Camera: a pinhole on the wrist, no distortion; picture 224 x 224 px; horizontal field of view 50.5 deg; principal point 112.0 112.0 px. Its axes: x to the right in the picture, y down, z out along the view. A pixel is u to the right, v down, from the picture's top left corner.
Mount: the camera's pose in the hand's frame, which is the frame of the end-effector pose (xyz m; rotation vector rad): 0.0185 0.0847 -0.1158 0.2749 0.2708 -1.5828
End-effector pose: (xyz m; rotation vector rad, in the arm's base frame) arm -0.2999 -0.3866 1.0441 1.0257 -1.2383 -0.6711
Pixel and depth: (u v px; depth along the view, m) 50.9 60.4 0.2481
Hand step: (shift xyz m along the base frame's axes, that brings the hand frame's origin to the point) -0.1498 0.0208 0.0409
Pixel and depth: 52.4 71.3 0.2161
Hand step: -0.1137 0.0154 0.0493
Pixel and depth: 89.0 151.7 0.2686
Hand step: -0.1278 -0.0847 0.0425
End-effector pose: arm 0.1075 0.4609 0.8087 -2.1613 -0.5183 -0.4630
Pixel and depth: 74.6 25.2 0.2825
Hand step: -0.0313 0.0970 -0.1593
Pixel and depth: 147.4 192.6 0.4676
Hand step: 0.1145 0.3565 0.0061
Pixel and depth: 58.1 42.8 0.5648
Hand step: -0.0483 0.3300 -0.3487
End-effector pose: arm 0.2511 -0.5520 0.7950 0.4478 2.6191 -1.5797
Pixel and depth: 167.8 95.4 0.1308
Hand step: -0.0037 0.0095 -0.0099
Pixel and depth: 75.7 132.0 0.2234
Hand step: -0.0352 -0.0667 -0.0922
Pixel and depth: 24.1 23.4 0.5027
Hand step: 0.1416 -0.3627 -0.2497
